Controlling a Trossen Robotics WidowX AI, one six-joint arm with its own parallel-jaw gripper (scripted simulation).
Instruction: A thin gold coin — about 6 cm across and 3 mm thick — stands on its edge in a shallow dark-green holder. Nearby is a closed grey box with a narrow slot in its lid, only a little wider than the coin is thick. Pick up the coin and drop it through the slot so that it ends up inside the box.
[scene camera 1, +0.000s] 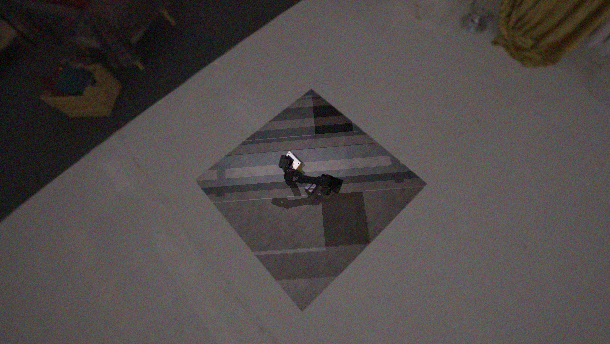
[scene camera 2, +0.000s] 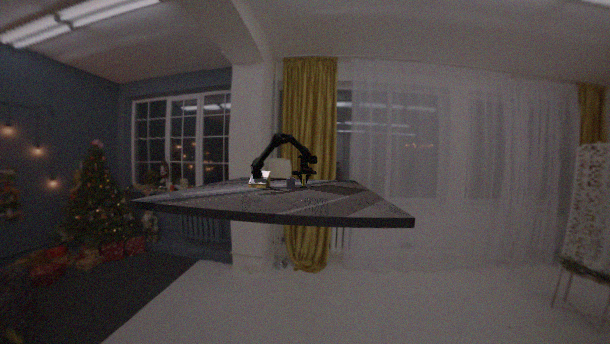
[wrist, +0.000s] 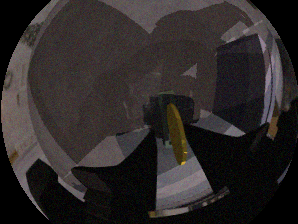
Note:
I see my gripper (wrist: 169, 130) and a gold coin (wrist: 177, 136).

